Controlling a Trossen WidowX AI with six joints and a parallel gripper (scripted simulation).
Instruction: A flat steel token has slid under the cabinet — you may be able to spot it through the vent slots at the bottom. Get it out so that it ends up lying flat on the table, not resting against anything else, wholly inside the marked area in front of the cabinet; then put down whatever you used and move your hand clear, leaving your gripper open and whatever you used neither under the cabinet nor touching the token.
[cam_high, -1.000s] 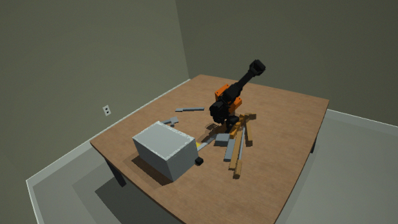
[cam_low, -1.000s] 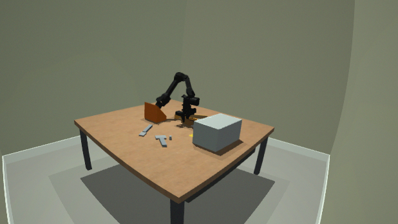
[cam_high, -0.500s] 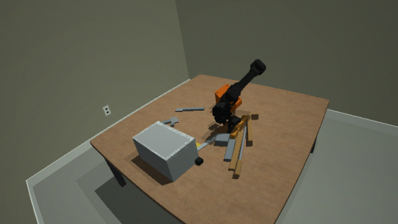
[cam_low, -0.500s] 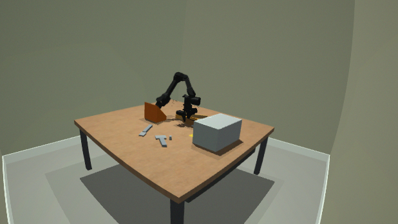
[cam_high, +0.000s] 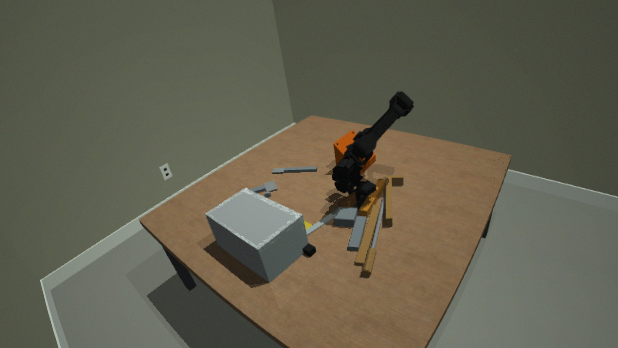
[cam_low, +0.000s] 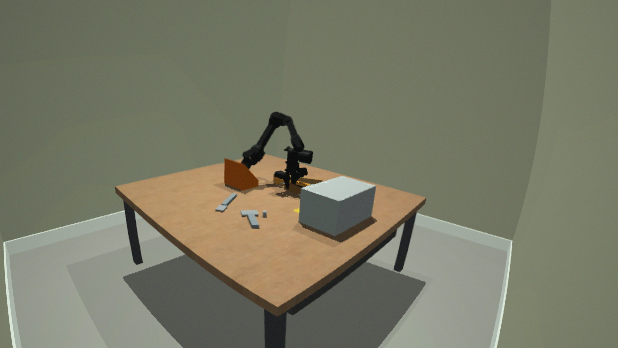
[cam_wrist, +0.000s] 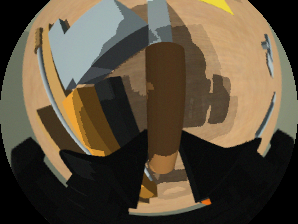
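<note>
My gripper tip is 110 mm short of the grey block, 50 mm to the right of it and 10 mm below it. Also, from my gripper tip: wooden stick: 170 mm to the left, 120 mm ahead; then orange bar: 60 mm to the left, 50 mm behind, 10 mm above; then grey t-piece: 390 mm to the right, 180 mm ahead.
</note>
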